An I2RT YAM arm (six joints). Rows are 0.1 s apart.
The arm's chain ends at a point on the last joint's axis. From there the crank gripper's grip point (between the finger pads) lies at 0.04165 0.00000 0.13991 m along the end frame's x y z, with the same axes.
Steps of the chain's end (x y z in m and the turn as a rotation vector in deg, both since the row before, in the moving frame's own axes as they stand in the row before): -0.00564, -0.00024, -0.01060, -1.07, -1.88, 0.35; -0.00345, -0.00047, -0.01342, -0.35, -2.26, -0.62; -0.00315, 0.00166, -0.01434, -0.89, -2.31, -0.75; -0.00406, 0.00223, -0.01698, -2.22, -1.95, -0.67; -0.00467, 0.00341, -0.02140, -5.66, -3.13, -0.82
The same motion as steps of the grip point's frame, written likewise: -0.01026, 0.00263, -0.00934, -1.07, -1.88, 0.35; -0.00900, -0.00003, -0.01189, -0.35, -2.26, -0.62; -0.00881, 0.00334, -0.01279, -0.89, -2.31, -0.75; -0.00881, 0.00722, -0.01574, -2.22, -1.95, -0.67; -0.01226, 0.01677, -0.01999, -5.66, -3.13, -0.82
